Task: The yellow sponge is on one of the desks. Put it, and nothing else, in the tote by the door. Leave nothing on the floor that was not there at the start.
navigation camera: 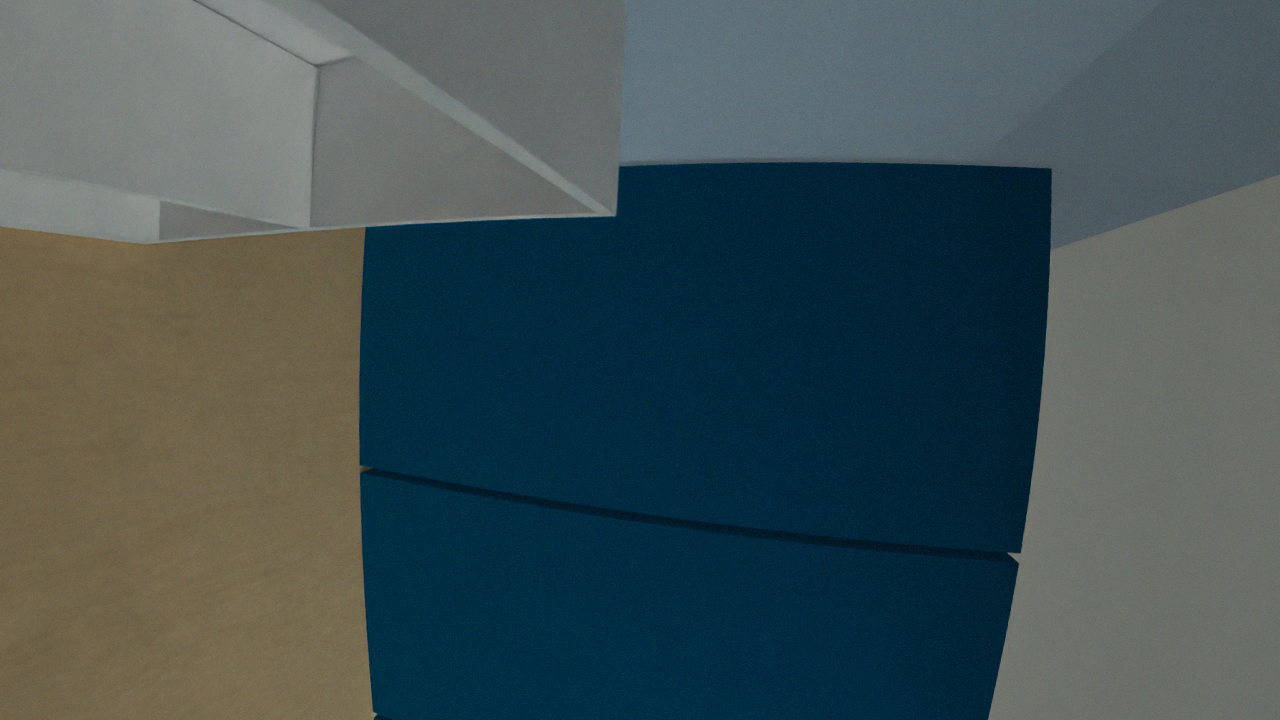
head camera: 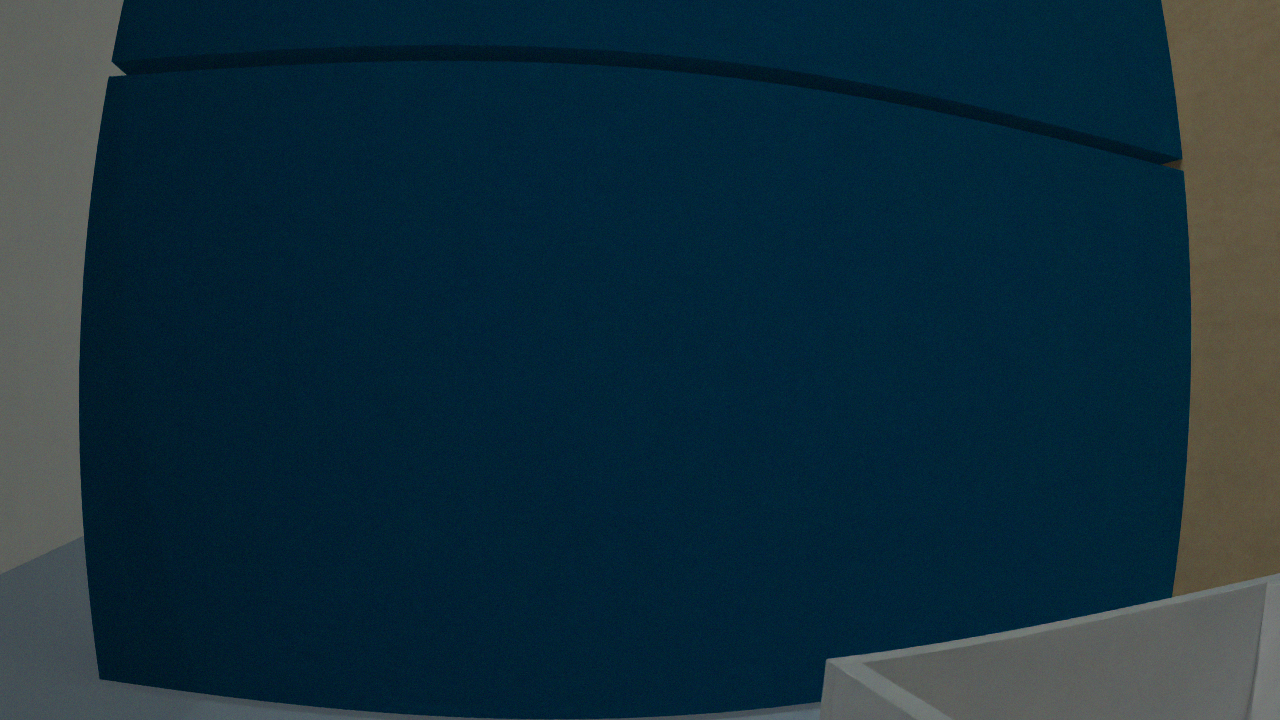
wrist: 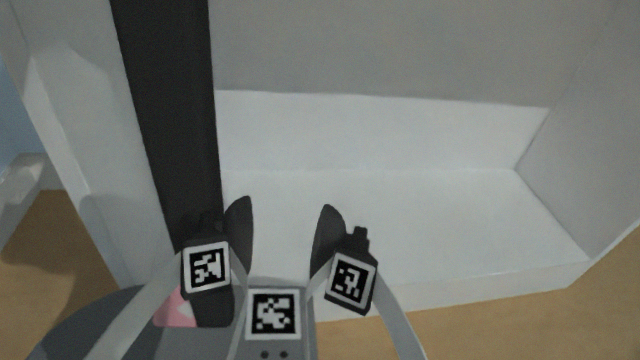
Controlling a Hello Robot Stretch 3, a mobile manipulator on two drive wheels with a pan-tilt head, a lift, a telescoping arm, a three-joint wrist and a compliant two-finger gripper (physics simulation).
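Frame: origin at the robot's base, x ahead, y left, z up, level; millimetres.
Seen in the pictures: gripper, fingertip midpoint: (wrist: 285, 225).
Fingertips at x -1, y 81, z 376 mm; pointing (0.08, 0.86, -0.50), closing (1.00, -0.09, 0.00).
Note:
A point is followed by its place in that frame.
My gripper (wrist: 285, 225) {x -1, y 81, z 376 mm} is open in the wrist view, its two dark fingertips apart with nothing between them. Behind them shows the inside of a large white open-fronted box or shelf unit (wrist: 590, 150) {x 577, y 376, z 252 mm} (head camera: 1056, 689) {x 584, y 288, z 844 mm} (navigation camera: 528, 80) {x 361, y 270, z 1060 mm}. It shows at the bottom right of the head view and the top left of the navigation view. I cannot tell whether the fingers touch it. The yellow sponge does not show in these views. No tote can be clearly made out, and I cannot tell whether the white box is one.
Large dark-blue panels (head camera: 626, 358) {x 1248, y 55, z 1097 mm} (navigation camera: 698, 358) {x 1247, y 73, z 1089 mm} fill much of the head and navigation views. Tan floor (head camera: 1235, 358) {x 1122, y 16, z 0 mm} (navigation camera: 179, 447) {x 708, y -212, z 0 mm} (wrist: 500, 330) {x 403, y 158, z 0 mm} lies beside them. My dark mast (wrist: 170, 100) {x -64, y 116, z 431 mm} and grey base (wrist: 75, 330) {x -210, y 107, z 160 mm} stand close to the white unit. A light-blue wall (navigation camera: 805, 80) {x 853, y 559, z 1303 mm} shows.

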